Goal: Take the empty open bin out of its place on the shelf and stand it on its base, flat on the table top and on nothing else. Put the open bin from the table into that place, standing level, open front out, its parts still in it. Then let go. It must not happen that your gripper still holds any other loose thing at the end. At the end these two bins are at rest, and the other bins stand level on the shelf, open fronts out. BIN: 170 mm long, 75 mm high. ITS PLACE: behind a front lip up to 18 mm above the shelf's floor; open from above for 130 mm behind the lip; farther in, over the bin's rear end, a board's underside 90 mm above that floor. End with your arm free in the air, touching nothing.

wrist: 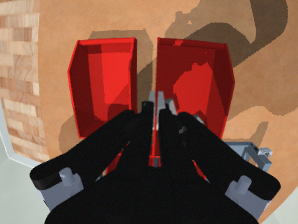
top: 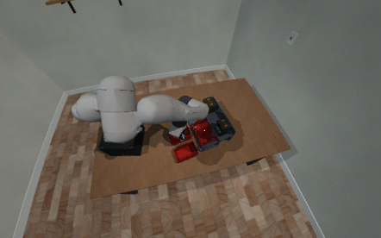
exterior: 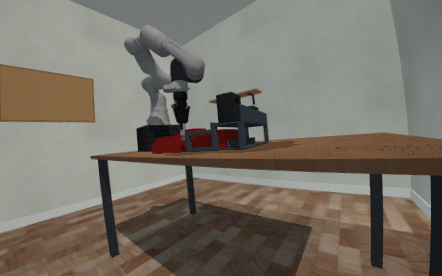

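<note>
Now: hand 100 mm short of the grey shelf lip, 90 mm to the right of it and 100 mm above it. Round my hand: black box 310 mm ahead, 30 mm to the left, 50 mm above.
</note>
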